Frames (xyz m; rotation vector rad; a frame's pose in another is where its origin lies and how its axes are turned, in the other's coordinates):
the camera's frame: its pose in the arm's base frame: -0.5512 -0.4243 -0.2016 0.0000 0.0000 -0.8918
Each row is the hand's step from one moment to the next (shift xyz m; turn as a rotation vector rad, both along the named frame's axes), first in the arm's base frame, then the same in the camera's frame.
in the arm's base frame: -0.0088 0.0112 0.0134 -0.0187 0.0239 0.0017
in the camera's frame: -0.0142 0.0002 0.0134 -0.0303 0.0005 0.0017
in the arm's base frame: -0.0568 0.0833 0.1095 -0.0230 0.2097 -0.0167
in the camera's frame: -0.1005 0.0081 0.1095 -0.1776 0.1138 -0.0167
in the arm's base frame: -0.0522 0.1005 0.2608 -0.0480 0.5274 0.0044
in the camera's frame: -0.1110 0.0225 0.2608 -0.4406 0.2939 0.0044
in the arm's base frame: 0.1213 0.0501 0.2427 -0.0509 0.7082 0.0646
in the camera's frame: 0.0372 0.1259 0.2427 -0.5831 0.4051 0.0646
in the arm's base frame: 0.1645 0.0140 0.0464 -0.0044 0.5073 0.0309
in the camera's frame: 0.0924 0.1368 0.0464 -0.3975 0.3152 0.0309
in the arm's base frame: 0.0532 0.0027 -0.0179 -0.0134 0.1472 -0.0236
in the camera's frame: 0.0313 0.0431 -0.0179 -0.1230 0.0820 -0.0236
